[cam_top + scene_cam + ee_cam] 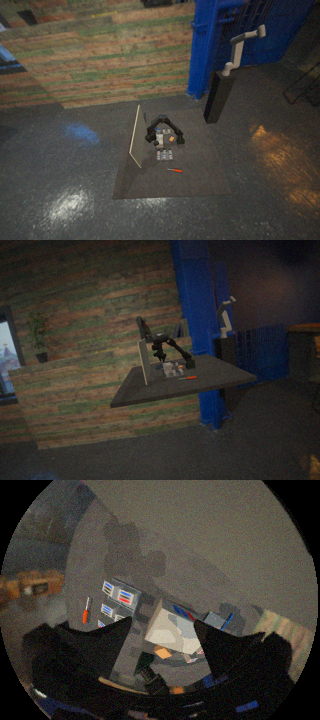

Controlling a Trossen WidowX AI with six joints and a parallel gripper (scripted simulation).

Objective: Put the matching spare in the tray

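Now: gripper tip 180 mm past the spare, 170 mm to the right of it and 110 mm above it. Round my gripper tip: tan block (230 mm behind, 110 mm to the right, 140 mm below); mounted unit (50 mm behind, 70 mm to the right, 100 mm below); thin panel (190 mm ahead, 90 mm to the right, 70 mm above).
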